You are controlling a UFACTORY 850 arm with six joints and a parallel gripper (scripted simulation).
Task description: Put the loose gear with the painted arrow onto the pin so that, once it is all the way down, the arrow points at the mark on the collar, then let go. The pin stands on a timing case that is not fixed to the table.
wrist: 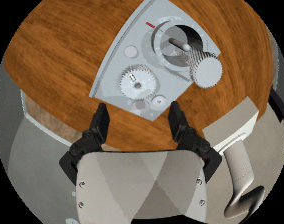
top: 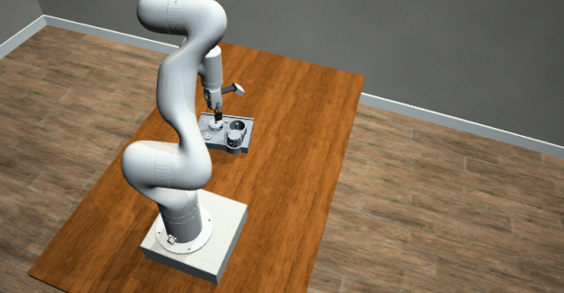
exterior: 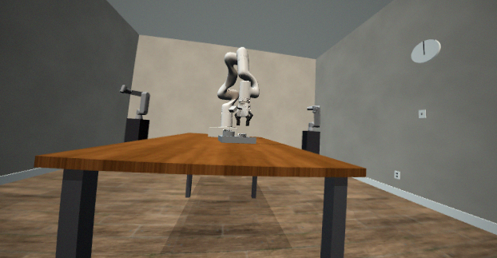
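Now: hand 8 cm above the loose gear.
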